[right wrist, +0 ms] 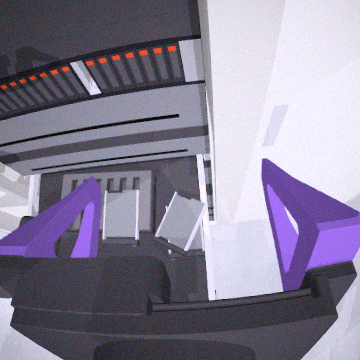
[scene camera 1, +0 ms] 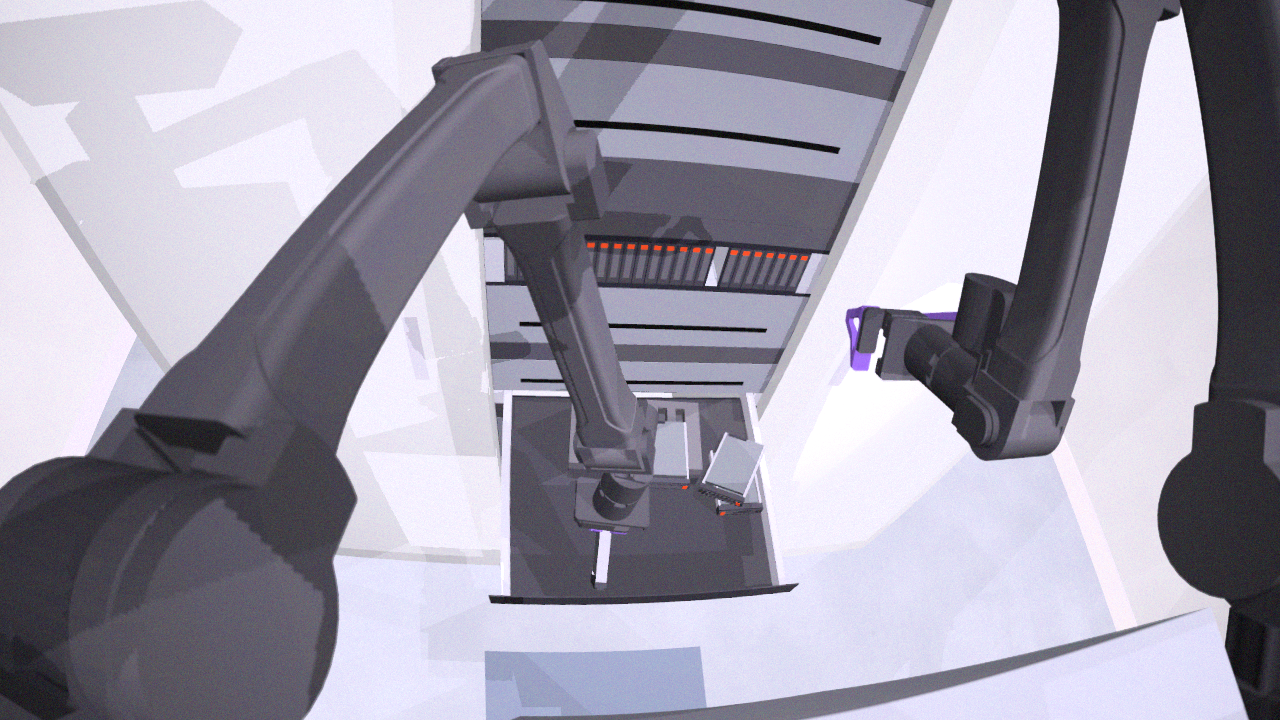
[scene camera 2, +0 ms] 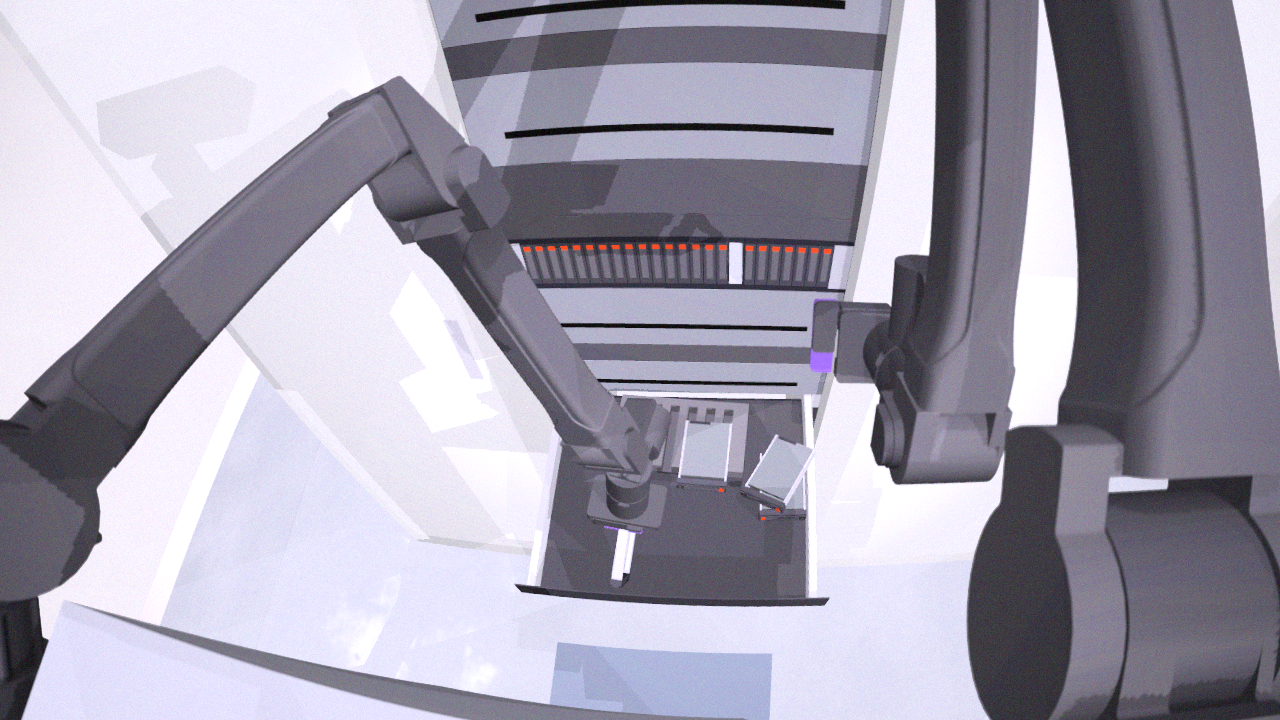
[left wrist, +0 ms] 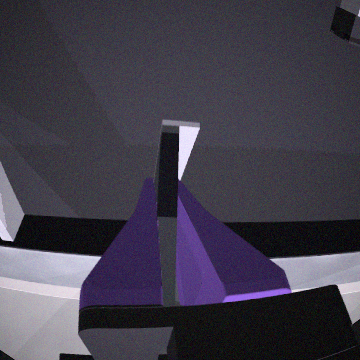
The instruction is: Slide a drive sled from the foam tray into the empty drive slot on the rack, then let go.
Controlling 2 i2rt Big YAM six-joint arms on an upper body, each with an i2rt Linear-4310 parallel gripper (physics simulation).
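Frame: origin at the left arm's base, x ahead, y left, z up, level; centimetres.
Seen in the pictures: left gripper, fingertip midpoint: (scene camera 1: 598, 528) (scene camera 2: 626, 526) (left wrist: 160, 187); right gripper, fingertip midpoint: (right wrist: 176, 175) (scene camera 1: 883, 317) (scene camera 2: 870, 311).
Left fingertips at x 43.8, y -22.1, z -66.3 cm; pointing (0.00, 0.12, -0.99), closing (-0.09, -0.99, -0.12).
Note:
Offsets run from my left fingertips to a thing's top centre. "pt": to the spot under its first point.
A drive sled {dy -0.2, dx -3.5, dz +6.4 cm} (scene camera 1: 602, 559) (scene camera 2: 620, 559) (left wrist: 168, 170) is clamped edge-on in my left gripper (scene camera 1: 606, 533) (scene camera 2: 624, 530) (left wrist: 160, 187), above the front part of the drawer. My right gripper (scene camera 1: 861, 338) (scene camera 2: 821, 335) (right wrist: 176, 175) is open and empty, to the right of the rack. The grey foam tray {dy -7.1, dx +17.6, dz -0.8 cm} (scene camera 1: 694, 438) (scene camera 2: 741, 438) (right wrist: 146, 200) lies at the drawer's back, partly behind my left arm. Another sled {dy -11.3, dx +13.3, dz +0.0 cm} (scene camera 1: 672, 447) (scene camera 2: 707, 450) (right wrist: 121, 214) lies flat on it. The empty drive slot (scene camera 1: 715, 266) (scene camera 2: 735, 262) (right wrist: 86, 78) shows as a pale gap in the orange-tabbed drive row.
One loose sled {dy -23.5, dx +11.6, dz -1.4 cm} (scene camera 1: 733, 463) (scene camera 2: 778, 471) (right wrist: 181, 221) lies tilted over another sled {dy -24.2, dx +10.2, dz -4.6 cm} (scene camera 1: 750, 507) (scene camera 2: 783, 514) at the drawer's right. The pulled-out drawer {pt dy -6.6, dx -10.5, dz -3.8 cm} (scene camera 1: 644, 598) (scene camera 2: 671, 595) has raised walls. My left arm crosses in front of the rack in both scene views.

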